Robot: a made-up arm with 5 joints.
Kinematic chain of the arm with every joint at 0, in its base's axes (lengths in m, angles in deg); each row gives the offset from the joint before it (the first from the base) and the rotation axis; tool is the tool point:
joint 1: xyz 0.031 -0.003 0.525 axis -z
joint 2: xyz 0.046 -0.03 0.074 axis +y
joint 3: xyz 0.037 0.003 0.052 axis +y
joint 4: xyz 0.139 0 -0.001 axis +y
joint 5: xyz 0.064 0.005 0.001 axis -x
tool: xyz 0 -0.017 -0.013
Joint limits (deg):
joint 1: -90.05..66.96
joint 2: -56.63..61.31
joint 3: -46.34..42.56
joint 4: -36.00..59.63
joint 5: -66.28..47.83
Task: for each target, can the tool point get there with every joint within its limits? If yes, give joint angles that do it. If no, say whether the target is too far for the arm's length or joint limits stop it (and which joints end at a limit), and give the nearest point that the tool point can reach.
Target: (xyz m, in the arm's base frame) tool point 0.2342 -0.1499 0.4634
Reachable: yes | joints 30.41 41.74 2.88 -12.24 -47.59
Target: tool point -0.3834 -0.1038 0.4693
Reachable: no: too far | nearest point -0.0036 -0.0320 0.4404 | short by 0.388 m
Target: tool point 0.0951 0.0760 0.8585
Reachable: yes | joints -66.13 -41.13 -37.41 -2.22 -39.88
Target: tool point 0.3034 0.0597 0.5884
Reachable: yes | joints -21.88 0.19 16.00 4.05 32.82
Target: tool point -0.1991 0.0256 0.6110
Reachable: no: joint limits stop it (at a limit: joint 1, joint 2, joint 3, joint 4) | nearest point 0.0015 -0.0258 0.4531 | short by 0.260 m
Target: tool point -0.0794 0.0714 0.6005
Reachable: no: joint limits stop it (at a limit: joint 1, joint 3, joint 4, joint 5) | nearest point 0.0478 0.1892 0.6067 | short by 0.173 m
